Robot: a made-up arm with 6 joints.
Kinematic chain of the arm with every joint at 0, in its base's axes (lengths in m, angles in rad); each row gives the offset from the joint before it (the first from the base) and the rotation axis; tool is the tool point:
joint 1: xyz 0 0 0.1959 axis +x
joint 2: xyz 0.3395 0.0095 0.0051 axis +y
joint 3: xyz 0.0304 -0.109 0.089 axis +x
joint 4: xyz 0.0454 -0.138 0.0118 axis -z
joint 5: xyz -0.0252 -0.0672 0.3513 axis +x
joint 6: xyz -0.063 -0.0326 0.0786 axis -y
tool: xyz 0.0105 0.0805 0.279
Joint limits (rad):
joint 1: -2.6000..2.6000
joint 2: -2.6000..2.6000
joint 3: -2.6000..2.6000
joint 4: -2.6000..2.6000
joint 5: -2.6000..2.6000
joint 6: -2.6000..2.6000
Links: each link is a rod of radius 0.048 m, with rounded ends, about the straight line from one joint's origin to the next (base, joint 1, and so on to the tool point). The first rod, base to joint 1, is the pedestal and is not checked.
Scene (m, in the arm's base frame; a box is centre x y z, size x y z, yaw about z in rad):
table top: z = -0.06
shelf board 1: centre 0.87 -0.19 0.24 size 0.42 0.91 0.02 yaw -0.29
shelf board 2: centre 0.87 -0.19 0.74 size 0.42 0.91 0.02 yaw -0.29
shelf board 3: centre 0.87 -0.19 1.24 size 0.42 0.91 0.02 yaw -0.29
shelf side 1: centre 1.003 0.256 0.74 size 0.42 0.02 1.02 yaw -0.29
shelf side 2: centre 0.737 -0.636 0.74 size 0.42 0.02 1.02 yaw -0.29
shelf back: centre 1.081 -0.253 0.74 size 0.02 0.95 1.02 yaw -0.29
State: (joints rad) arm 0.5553 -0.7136 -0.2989 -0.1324 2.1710 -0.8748
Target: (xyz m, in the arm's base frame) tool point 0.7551 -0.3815 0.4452
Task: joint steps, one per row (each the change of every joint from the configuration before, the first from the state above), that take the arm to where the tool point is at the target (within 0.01 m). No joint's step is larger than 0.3 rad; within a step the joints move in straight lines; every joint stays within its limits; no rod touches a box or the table.
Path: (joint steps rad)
1: -0.0877 -0.0635 0.1481 -0.0776 -0.1201 -0.2718
2: -0.0876 -0.0636 0.1482 -0.0776 -0.1201 -0.2718
3: -0.0877 -0.0635 0.1481 -0.0776 -0.1202 -0.2719
4: -0.0876 -0.0635 0.1481 -0.0776 -0.1201 -0.2718
5: 0.0699 0.2805 -0.1888 -0.0321 0.1378 0.2284
6: 0.0699 0.2805 -0.1889 -0.0322 0.1377 0.2284
7: 0.0700 0.2804 -0.1889 -0.0322 0.1378 0.2284
8: 0.0699 0.2805 -0.1889 -0.0322 0.1378 0.2284

